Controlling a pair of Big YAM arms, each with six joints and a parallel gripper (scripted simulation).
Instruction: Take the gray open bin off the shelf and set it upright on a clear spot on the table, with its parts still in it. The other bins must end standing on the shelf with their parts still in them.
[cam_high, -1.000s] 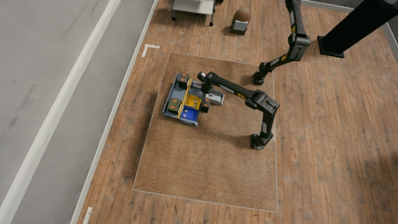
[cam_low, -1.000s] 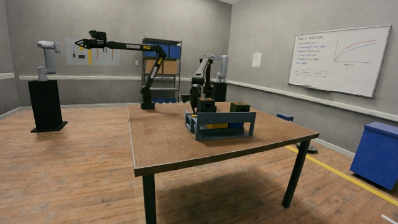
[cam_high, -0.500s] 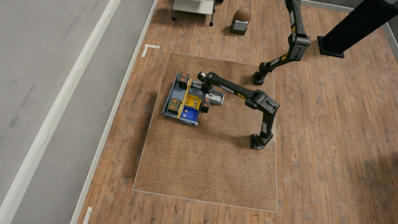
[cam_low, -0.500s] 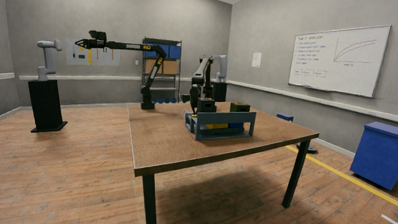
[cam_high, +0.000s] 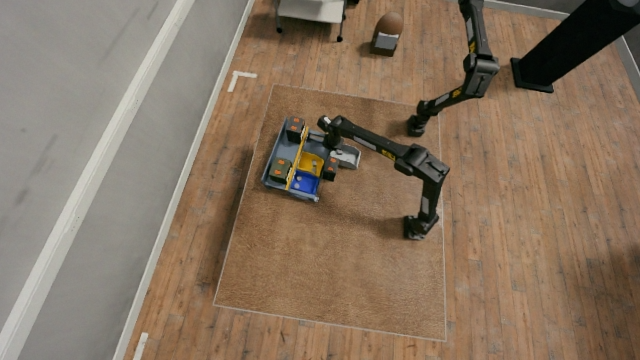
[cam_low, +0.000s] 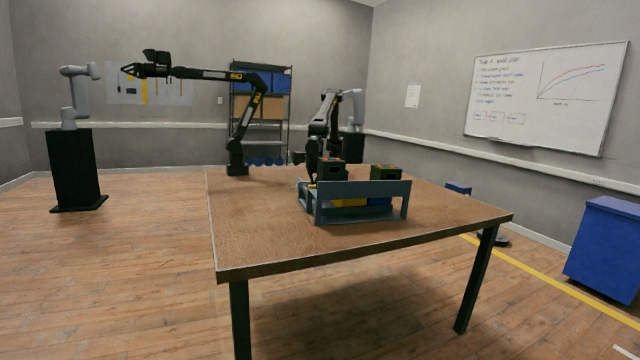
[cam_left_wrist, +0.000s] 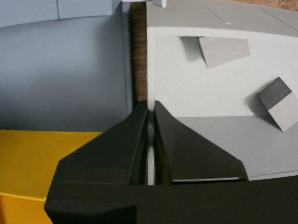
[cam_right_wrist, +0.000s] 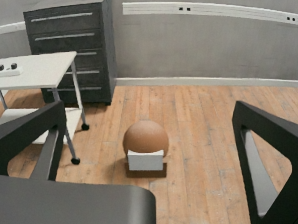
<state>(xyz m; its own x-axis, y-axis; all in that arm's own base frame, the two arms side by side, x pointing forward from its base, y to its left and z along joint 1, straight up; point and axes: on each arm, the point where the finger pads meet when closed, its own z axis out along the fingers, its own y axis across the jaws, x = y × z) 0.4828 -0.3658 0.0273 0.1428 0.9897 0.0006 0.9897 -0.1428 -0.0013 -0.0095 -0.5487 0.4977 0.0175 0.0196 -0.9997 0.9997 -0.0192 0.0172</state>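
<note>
My left gripper is now 8 cm past the gray open bin, 3 cm above it and 1 cm to the right of it. Round my left hand: blue-gray shelf (15 cm ahead, 10 cm to the left); yellow bin (12 cm ahead, 10 cm to the left, 3 cm below); blue bin (21 cm to the left, 14 cm ahead, 3 cm below).
</note>
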